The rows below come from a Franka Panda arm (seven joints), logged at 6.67 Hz.
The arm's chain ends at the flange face. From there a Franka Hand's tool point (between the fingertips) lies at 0.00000 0.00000 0.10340 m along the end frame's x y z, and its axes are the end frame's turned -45 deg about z.
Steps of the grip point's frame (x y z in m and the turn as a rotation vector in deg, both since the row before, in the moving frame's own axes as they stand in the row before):
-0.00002, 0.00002, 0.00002, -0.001, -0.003, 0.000
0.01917, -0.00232, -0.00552, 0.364, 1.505, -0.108
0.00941, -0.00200, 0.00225, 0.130, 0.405, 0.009
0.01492, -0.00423, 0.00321, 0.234, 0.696, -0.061
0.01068, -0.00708, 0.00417, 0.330, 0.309, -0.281
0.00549, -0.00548, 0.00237, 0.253, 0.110, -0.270
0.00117, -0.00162, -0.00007, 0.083, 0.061, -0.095
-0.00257, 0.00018, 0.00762, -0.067, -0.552, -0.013
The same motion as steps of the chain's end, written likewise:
0.00000, 0.00002, 0.00002, -0.003, -0.001, 0.000
0.01046, -0.01281, -0.00548, 1.322, 0.807, -0.108
0.00489, -0.00739, 0.00225, 0.378, 0.194, 0.009
0.00697, -0.01235, 0.00322, 0.658, 0.327, -0.061
0.00257, -0.01174, 0.00417, 0.452, -0.015, -0.281
0.00019, -0.00729, 0.00237, 0.257, -0.101, -0.270
-0.00029, -0.00179, -0.00007, 0.102, -0.016, -0.095
-0.00107, 0.00115, 0.00762, -0.438, -0.343, -0.013

